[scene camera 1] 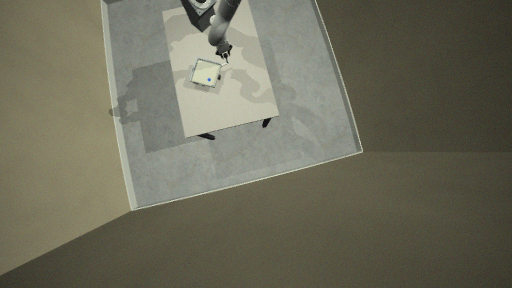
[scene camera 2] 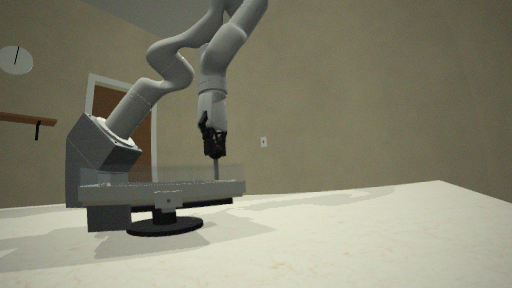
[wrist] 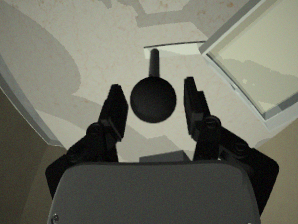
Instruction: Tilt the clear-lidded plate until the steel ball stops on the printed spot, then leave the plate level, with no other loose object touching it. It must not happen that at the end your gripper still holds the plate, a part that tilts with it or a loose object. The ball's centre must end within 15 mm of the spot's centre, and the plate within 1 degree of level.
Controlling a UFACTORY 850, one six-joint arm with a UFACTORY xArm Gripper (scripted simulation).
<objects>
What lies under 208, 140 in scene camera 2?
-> My gripper.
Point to a clear-lidded plate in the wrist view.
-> At 246, 53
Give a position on a clear-lidded plate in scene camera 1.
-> At 205, 71
</objects>
